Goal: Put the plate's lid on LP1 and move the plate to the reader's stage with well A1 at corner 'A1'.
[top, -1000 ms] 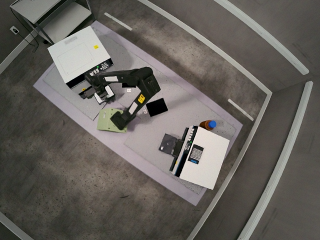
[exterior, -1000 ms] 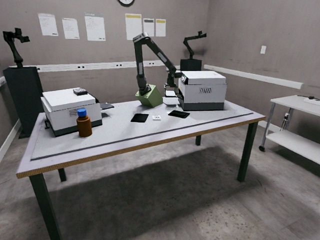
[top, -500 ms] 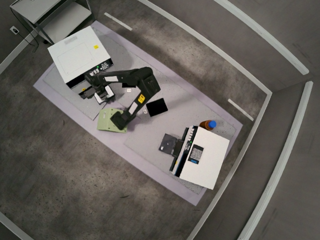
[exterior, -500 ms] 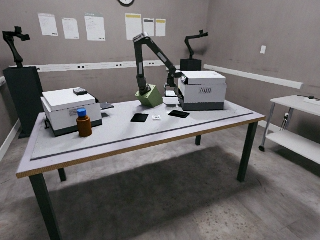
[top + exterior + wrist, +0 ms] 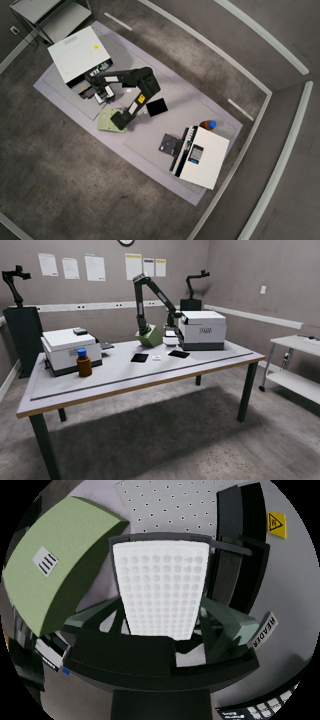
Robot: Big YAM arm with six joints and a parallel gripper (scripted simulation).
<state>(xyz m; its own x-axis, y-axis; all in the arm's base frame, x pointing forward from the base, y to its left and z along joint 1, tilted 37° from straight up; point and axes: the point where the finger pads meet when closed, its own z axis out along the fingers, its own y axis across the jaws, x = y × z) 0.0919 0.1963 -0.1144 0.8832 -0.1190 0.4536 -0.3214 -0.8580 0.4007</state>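
The white well plate is right at my hand. From my hand the other things lie so: black pad 20 cm ahead, 38 cm to the right, 12 cm below; white label 17 cm ahead, 10 cm to the right, 13 cm below; brown capped bottle 33 cm ahead, 81 cm to the right, 1 cm below.
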